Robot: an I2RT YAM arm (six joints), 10 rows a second.
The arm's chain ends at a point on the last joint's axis. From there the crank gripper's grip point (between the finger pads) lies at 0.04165 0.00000 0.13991 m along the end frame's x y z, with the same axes.
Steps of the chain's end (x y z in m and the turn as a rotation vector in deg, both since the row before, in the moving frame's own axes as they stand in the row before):
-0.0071 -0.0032 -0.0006 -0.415 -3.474 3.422
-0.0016 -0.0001 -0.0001 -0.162 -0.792 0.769
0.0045 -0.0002 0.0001 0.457 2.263 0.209
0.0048 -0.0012 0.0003 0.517 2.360 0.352
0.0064 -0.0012 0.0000 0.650 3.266 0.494
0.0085 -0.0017 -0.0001 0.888 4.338 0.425
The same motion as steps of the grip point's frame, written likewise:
-0.0158 0.0001 0.0017 -0.415 -3.474 3.422
-0.0035 0.0008 0.0005 -0.162 -0.792 0.769
0.0100 -0.0011 -0.0017 0.457 2.263 0.209
0.0105 -0.0022 -0.0015 0.517 2.360 0.352
0.0143 -0.0024 -0.0026 0.650 3.266 0.494
0.0190 -0.0035 -0.0037 0.888 4.338 0.425

